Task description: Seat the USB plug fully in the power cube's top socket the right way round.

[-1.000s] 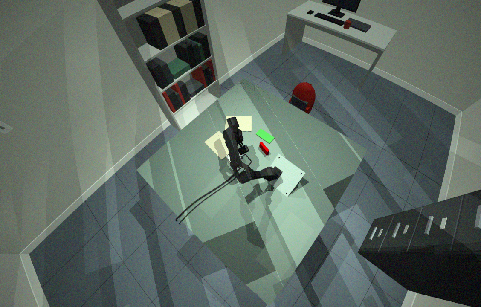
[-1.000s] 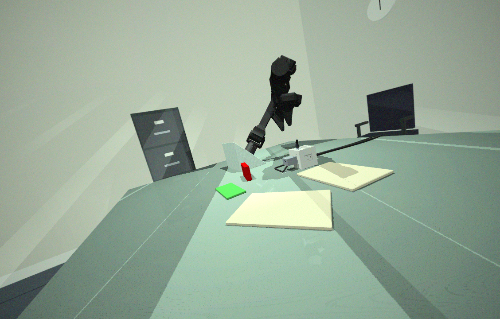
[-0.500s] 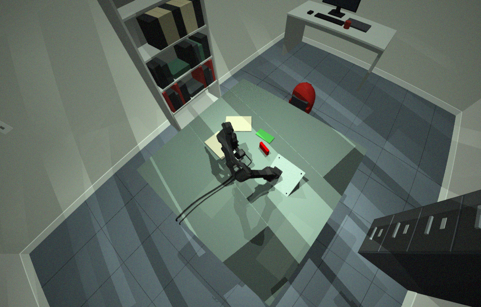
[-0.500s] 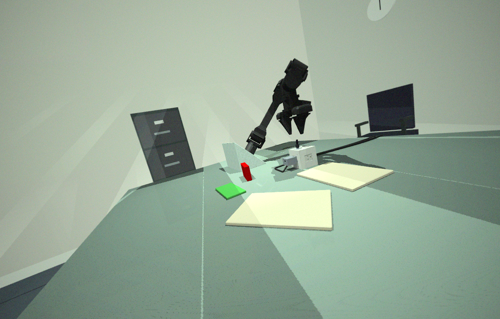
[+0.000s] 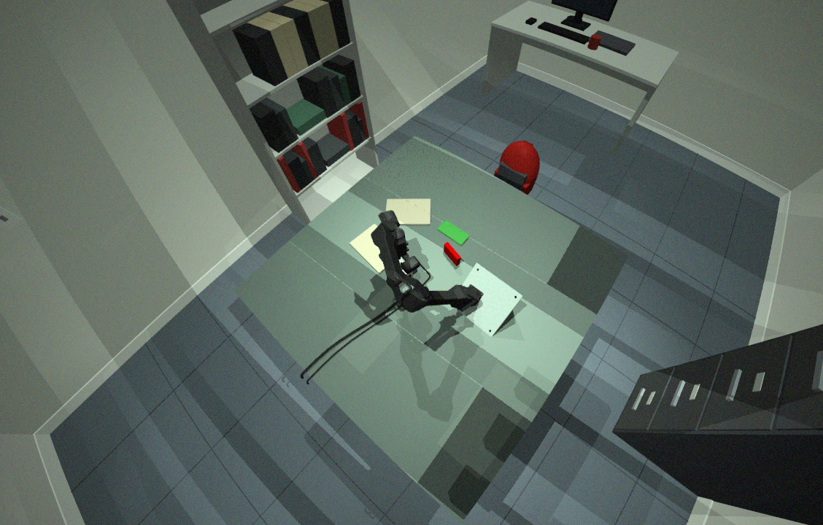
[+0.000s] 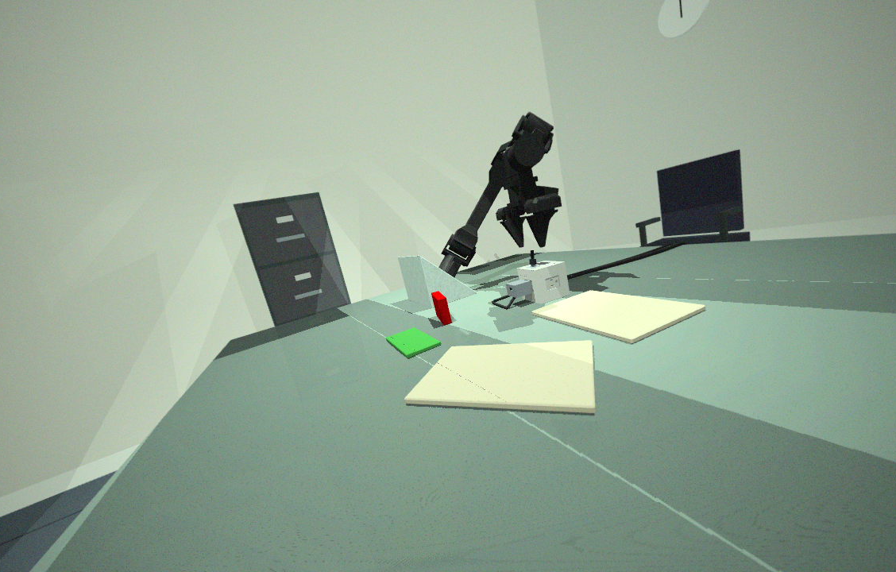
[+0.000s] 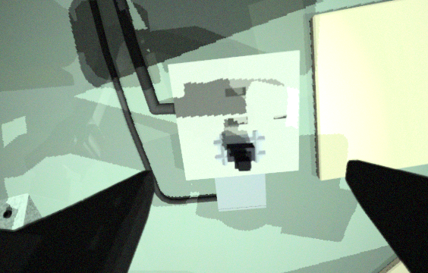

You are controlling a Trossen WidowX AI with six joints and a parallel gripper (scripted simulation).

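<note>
Right now the dark USB plug is 30 mm below my gripper tip. The rest, counted from my gripper tip: green tile (310 mm to the right, 120 mm below, 30 mm behind); red block (200 mm to the right, 110 mm behind, 90 mm below); grey-framed USB socket (50 mm below).
</note>
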